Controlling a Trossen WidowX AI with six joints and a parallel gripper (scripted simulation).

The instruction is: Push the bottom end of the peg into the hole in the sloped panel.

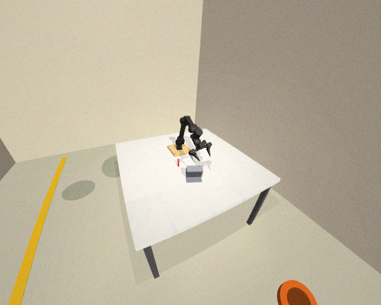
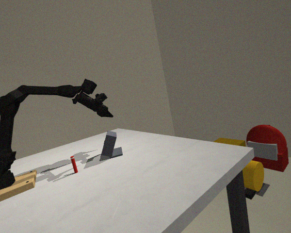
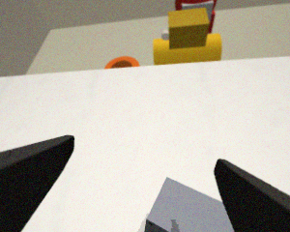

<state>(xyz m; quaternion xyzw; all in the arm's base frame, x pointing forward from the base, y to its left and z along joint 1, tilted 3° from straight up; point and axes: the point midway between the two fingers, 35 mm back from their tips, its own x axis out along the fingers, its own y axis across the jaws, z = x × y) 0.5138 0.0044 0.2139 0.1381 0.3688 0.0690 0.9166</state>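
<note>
My gripper tip is now 25 cm past the red peg, 16 cm above it and 13 cm to the left of it. The rest, counted from my gripper tip: grey sloped panel: 15 cm below, 6 cm to the right, 6 cm behind.
</note>
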